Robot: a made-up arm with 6 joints.
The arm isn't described. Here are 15 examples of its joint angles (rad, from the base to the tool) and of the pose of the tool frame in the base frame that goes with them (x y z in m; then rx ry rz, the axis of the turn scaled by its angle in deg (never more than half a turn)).
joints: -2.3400 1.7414 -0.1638 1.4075 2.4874 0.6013
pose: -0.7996 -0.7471 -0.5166 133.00 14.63 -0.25
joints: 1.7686 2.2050 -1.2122 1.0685 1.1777 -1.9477
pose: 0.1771 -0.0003 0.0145 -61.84 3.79 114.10
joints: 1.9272 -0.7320 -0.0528 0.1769 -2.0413 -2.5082
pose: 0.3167 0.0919 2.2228 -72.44 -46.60 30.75
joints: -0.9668 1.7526 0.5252 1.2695 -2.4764 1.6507
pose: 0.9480 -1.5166 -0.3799 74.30 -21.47 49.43
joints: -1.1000 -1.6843 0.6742 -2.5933 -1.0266 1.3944
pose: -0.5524 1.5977 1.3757 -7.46 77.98 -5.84
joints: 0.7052 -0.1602 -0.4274 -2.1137 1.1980 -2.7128
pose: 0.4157 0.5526 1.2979 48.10 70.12 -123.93
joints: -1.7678 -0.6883 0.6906 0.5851 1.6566 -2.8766
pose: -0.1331 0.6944 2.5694 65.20 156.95 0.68
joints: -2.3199 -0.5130 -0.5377 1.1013 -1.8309 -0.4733
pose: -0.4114 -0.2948 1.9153 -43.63 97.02 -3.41
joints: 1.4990 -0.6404 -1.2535 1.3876 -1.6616 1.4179
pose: 0.0696 0.2573 1.2522 -28.55 -14.28 -100.82
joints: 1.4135 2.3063 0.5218 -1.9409 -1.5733 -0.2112
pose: -0.0073 0.3714 -1.0388 -16.13 19.08 58.41
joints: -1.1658 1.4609 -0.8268 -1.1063 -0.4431 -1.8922
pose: -0.0315 -0.3854 0.2764 -5.17 148.64 -46.20
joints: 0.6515 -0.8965 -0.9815 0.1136 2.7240 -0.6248
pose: 0.2676 -0.2129 1.2782 -31.02 55.14 125.13
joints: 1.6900 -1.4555 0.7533 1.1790 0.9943 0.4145
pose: 0.3490 -1.8929 1.4352 70.80 -13.08 112.20
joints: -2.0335 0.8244 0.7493 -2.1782 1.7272 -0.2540
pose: -0.6225 -1.7226 1.1748 11.83 -92.86 64.07
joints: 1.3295 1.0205 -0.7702 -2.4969 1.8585 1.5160
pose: -0.0704 0.6411 0.3819 102.35 -2.33 -100.63
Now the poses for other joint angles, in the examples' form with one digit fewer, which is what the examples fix.
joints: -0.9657 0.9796 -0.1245 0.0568 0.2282 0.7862
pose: 0.600 -1.360 0.491 -114.5 -64.8 72.3
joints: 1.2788 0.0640 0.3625 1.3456 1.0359 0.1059
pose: 0.341 0.837 2.375 -14.4 77.9 51.6
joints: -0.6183 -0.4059 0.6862 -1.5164 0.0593 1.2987
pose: 0.220 -0.202 2.477 106.3 59.9 48.2
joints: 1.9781 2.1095 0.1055 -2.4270 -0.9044 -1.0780
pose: -0.317 0.237 -0.717 -85.1 31.7 24.3
